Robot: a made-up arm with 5 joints. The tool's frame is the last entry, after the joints.
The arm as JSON. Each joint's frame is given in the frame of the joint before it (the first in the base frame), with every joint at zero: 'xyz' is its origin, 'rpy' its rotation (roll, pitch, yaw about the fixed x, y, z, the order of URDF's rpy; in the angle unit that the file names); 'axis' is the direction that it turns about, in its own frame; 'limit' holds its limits. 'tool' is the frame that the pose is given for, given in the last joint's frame.
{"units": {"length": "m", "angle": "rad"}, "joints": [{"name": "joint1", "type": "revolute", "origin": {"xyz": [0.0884, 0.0, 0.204], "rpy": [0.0, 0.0, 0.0]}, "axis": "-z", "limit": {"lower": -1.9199, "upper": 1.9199}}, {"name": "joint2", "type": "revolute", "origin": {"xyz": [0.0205, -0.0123, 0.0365], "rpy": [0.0, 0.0, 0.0]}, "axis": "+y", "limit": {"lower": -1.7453, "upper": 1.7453}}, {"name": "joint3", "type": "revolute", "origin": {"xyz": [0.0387, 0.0, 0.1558], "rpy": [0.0, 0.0, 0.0]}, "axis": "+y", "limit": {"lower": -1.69, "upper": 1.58}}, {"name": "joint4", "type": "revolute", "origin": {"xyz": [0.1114, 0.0, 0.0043], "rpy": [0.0, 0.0, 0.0]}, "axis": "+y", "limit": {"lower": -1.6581, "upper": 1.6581}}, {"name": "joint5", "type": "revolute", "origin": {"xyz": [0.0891, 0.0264, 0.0], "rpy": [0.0, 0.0, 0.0]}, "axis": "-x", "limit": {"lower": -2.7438, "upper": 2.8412}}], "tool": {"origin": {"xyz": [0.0, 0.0, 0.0], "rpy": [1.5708, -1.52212, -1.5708]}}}
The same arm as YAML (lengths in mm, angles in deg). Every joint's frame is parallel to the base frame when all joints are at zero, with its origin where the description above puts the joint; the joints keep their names.
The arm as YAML. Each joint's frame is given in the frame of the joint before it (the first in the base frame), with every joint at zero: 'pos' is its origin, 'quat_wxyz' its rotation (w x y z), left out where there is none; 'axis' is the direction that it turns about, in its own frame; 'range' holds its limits. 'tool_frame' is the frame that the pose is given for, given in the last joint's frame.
length_unit: mm
angle_unit: deg
joints:
  - joint: joint1
    pos: [88.4, 0.0, 204.0]
    axis: [0.0, 0.0, -1.0]
    range: [-110.0, 110.0]
  - joint: joint2
    pos: [20.5, -12.3, 36.5]
    axis: [0.0, 1.0, 0.0]
    range: [-100.0, 100.0]
  - joint: joint3
    pos: [38.7, 0.0, 155.8]
    axis: [0.0, 1.0, 0.0]
    range: [-96.83, 90.53]
  - joint: joint4
    pos: [111.4, 0.0, 4.3]
    axis: [0.0, 1.0, 0.0]
    range: [-95.0, 95.0]
  - joint: joint5
    pos: [89.1, 26.4, 0.0]
    axis: [-1.0, 0.0, 0.0]
    range: [-157.21, 162.79]
tool_frame:
  pos: [0.0, 0.0, 0.0]
  quat_wxyz: [0.706897, 0.017208, -0.706897, -0.017208]

